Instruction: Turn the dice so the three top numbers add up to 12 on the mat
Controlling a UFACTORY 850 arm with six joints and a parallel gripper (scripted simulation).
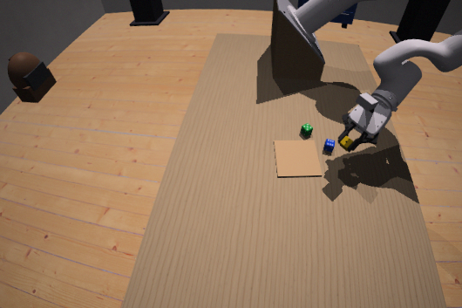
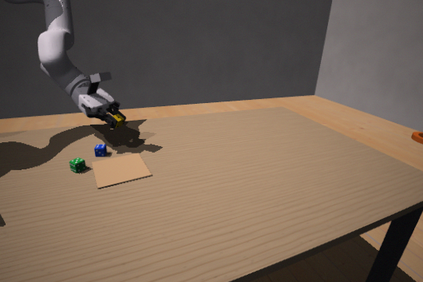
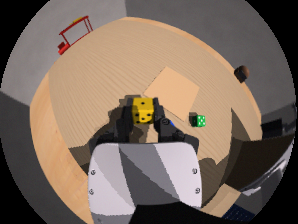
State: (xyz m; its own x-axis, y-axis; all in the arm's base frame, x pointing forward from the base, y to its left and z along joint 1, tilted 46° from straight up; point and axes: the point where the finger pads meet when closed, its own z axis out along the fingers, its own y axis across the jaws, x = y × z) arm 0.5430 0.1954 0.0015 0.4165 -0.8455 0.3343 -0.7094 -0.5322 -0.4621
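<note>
The blue die lies 50 mm behind my hand, 30 mm to the right of it and 90 mm below it. The rest, counted from my hand: yellow die 10 mm below; then tan mat 140 mm to the right, 100 mm below; then green die 110 mm behind, 100 mm to the right, 90 mm below.
</note>
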